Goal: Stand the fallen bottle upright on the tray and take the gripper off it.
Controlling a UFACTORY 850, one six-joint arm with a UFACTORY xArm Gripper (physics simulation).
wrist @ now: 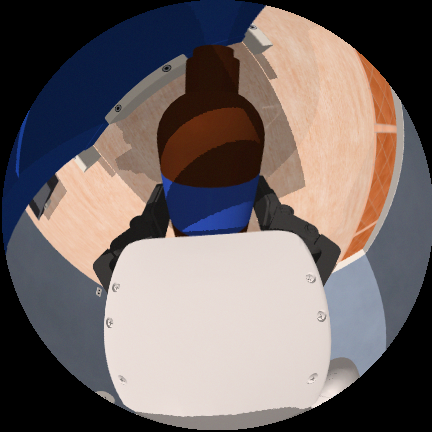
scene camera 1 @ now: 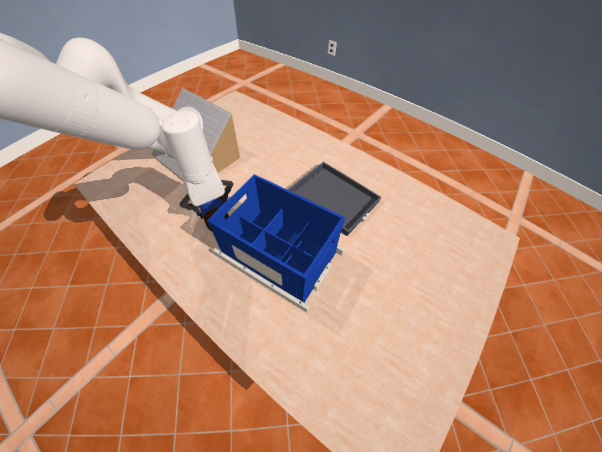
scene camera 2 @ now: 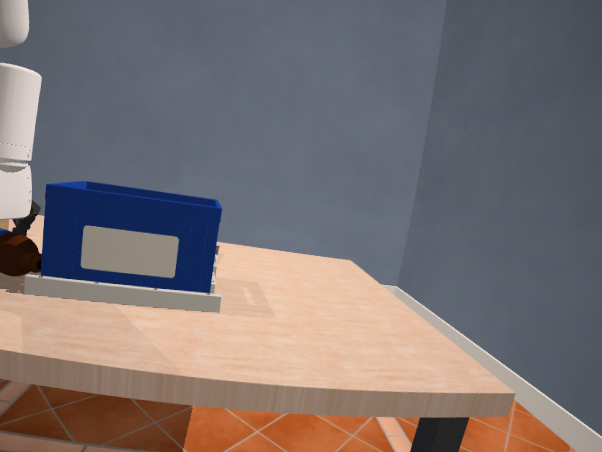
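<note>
The brown bottle (scene camera 1: 211,221) (scene camera 2: 17,254) (wrist: 210,145) with a blue label lies on its side at the near left end of the blue crate, its neck pointing toward the crate wall. My gripper (scene camera 1: 215,206) (scene camera 2: 20,231) (wrist: 209,191) is shut on the bottle, with one black finger against each side of the blue label in the wrist view. The bottle's base is hidden under the white gripper body there. The dark grey tray (scene camera 1: 335,195) (wrist: 44,197) lies flat behind the crate, with no bottle on it.
The blue divided crate (scene camera 1: 295,282) (scene camera 2: 200,250) (wrist: 75,75) stands beside the bottle, between light rails (scene camera 1: 260,279) (scene camera 2: 125,296) (wrist: 150,82). A wedge-shaped box (scene camera 1: 227,150) with a grey sloped top stands behind the gripper. The table's long edge runs left of the bottle in scene camera 1.
</note>
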